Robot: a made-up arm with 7 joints.
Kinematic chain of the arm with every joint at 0, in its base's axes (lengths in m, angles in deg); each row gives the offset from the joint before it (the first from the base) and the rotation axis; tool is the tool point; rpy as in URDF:
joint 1: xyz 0.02 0.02 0.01 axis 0 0.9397 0.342
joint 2: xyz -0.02 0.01 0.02 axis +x
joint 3: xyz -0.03 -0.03 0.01 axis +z
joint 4: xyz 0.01 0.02 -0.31 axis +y
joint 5: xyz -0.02 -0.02 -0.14 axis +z
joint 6: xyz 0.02 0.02 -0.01 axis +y
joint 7: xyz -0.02 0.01 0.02 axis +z
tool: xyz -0.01 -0.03 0 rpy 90 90 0
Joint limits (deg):
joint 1: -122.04..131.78
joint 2: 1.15..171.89
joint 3: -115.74..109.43
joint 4: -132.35..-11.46
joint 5: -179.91..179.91
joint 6: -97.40..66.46
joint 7: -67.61..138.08
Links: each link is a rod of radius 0.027 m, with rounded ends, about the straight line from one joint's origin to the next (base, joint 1, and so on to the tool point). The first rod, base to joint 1, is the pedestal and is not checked.
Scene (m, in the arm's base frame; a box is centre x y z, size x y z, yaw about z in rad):
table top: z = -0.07
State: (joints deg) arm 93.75 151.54 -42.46 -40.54 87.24 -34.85 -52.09
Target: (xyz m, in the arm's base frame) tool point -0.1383 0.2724 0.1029
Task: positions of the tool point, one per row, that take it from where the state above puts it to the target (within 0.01 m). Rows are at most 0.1 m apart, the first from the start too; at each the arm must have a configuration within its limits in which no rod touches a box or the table.
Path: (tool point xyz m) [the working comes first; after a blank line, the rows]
Joints at the target: 105.71 110.90 -46.08 -117.33 102.26 -35.95 -41.07
Straight joint move there: clear.

1: 0.1679 0.4465 0.1348
2: 0.0831 0.4471 0.1225
3: 0.0047 0.4254 0.1133
4: -0.0610 0.3851 0.1071
5: -0.1095 0.3320 0.1037
6: -0.1383 0.2724 0.1029

